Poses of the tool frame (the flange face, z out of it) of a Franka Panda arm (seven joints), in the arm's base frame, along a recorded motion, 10 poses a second.
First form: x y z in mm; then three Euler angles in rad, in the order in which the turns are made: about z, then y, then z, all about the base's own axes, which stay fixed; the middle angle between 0 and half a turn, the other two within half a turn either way.
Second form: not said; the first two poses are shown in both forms.
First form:
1: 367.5 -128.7 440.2 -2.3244 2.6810 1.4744
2: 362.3 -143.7 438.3 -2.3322 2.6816 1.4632
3: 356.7 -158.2 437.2 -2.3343 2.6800 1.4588
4: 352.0 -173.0 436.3 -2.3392 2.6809 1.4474
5: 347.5 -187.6 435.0 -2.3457 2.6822 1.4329
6: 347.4 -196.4 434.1 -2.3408 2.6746 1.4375
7: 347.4 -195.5 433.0 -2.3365 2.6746 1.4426
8: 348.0 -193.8 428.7 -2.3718 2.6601 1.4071
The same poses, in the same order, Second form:
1: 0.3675 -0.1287 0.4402 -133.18 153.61 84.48
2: 0.3623 -0.1437 0.4383 -133.63 153.64 83.84
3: 0.3567 -0.1582 0.4372 -133.75 153.55 83.58
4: 0.3520 -0.1730 0.4363 -134.03 153.60 82.93
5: 0.3475 -0.1876 0.4350 -134.40 153.68 82.10
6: 0.3474 -0.1964 0.4341 -134.12 153.24 82.36
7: 0.3474 -0.1955 0.4330 -133.87 153.24 82.65
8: 0.3480 -0.1938 0.4287 -135.89 152.41 80.62
